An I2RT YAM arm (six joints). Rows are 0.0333 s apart.
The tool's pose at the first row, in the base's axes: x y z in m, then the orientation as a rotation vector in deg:
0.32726 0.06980 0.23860 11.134 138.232 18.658
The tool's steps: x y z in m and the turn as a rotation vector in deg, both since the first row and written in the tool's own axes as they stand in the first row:
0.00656 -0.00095 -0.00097 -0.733 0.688 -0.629
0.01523 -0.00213 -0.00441 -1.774 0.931 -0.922
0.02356 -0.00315 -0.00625 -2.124 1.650 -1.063
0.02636 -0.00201 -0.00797 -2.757 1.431 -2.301
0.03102 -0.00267 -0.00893 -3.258 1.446 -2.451
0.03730 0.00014 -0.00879 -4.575 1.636 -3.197
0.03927 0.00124 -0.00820 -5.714 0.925 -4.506
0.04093 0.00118 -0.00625 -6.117 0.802 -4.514
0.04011 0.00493 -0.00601 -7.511 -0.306 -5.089
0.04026 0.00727 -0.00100 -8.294 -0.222 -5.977
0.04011 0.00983 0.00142 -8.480 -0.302 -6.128
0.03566 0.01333 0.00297 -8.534 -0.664 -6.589
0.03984 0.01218 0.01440 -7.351 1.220 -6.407
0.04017 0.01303 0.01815 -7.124 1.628 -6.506
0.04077 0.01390 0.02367 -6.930 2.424 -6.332
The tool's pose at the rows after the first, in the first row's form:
0.32163 0.07019 0.23499 9.958 138.770 19.369
0.31278 0.07038 0.23183 9.102 138.787 20.528
0.30524 0.07094 0.22775 8.680 139.417 21.012
0.30206 0.07235 0.22761 6.917 139.068 21.164
0.29788 0.07259 0.22525 6.507 138.966 21.698
0.29339 0.07672 0.22207 4.979 138.832 22.966
0.29234 0.07832 0.22073 2.985 137.838 23.587
0.29237 0.07899 0.21826 2.813 137.614 24.040
0.29334 0.08244 0.21965 1.666 136.155 25.213
0.29663 0.08562 0.21655 0.235 136.003 25.742
0.29846 0.08848 0.21559 -0.016 135.869 25.876
0.30302 0.09111 0.21819 -0.534 135.489 25.655
0.30729 0.09302 0.20690 -0.094 137.649 24.707
0.30954 0.09459 0.20418 -0.179 138.104 24.469
0.31275 0.09656 0.20001 -0.012 138.936 24.471

